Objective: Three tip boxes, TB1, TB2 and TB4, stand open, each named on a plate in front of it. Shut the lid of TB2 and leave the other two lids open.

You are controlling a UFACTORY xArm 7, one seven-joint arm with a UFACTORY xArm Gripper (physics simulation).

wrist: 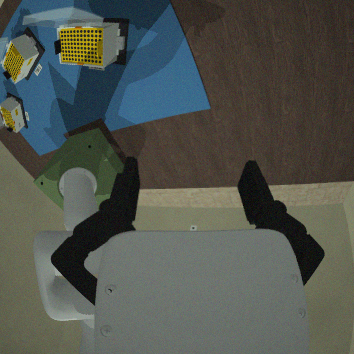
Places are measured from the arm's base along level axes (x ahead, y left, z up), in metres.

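Where they show: gripper, fingertip midpoint: (191, 171); arm's base at its link origin: (77, 184).
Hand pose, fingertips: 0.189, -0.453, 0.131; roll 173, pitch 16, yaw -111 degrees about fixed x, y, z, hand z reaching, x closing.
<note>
Each offset is from my fingertips to the top centre of the thing, as dx, dy, dz. "spot": to the spot under its first point. Level surfaces: height alone.
Three tip boxes with yellow, black-dotted tip racks stand at the upper left of the wrist view. The largest in view (81, 46) is near the top, with a pale translucent lid @(spot: +0.210, +0.213, -0.190) (65, 17) standing open along its far side. A second box @(+0.240, +0.488, -0.192) (20, 59) is turned at an angle at the left. A third box @(+0.113, +0.762, -0.192) (12, 114) is below it, at the left edge. The names on the plates are too small to read, so I cannot tell which box is TB2. My gripper (191, 171) is wide open and empty, high above the table's edge and apart from the boxes.
The boxes stand on a blue mat @(dz -0.266) (165, 90) on a dark wooden table @(dz -0.269) (280, 100). The arm's white base column (80, 200) rises from a green plate (107, 160) at the left. The table's pale front edge (210, 195) runs below my fingers.
</note>
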